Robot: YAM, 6 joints.
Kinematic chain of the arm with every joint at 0, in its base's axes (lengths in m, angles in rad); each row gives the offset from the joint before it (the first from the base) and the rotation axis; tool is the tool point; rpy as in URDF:
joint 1: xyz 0 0 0.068 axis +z
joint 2: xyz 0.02 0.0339 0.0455 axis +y
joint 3: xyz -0.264 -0.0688 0 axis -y
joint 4: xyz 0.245 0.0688 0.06 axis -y
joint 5: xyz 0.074 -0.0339 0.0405 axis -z
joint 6: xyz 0.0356 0 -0.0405 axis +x
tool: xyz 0 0 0 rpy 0 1.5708 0
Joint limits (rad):
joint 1: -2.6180..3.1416
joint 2: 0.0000..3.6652
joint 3: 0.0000..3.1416
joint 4: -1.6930..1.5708
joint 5: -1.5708..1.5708
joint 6: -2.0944..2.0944
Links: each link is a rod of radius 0.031 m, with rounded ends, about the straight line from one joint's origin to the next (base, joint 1, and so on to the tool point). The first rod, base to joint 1, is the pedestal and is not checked.
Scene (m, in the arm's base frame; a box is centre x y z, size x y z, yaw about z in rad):
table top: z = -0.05
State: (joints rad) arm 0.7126 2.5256 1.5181 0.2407 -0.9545 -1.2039
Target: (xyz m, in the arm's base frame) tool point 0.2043 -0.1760 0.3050
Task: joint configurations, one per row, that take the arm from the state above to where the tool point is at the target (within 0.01 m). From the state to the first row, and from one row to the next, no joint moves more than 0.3 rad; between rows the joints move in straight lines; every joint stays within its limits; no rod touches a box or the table.
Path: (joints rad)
1: 0.4563 2.3097 1.4158 0.1884 -0.9689 -1.2039
2: 0.2000 2.0938 1.3135 0.1360 -0.9833 -1.2039
3: -0.0563 1.8779 1.2112 0.0837 -0.9977 -1.2039
4: -0.3127 1.6620 1.1090 0.0314 -1.0120 -1.2039
5: -0.5690 1.4461 1.0067 -0.0209 -1.0264 -1.2039
6: -0.8253 1.2302 0.9044 -0.0733 -1.0408 -1.2039

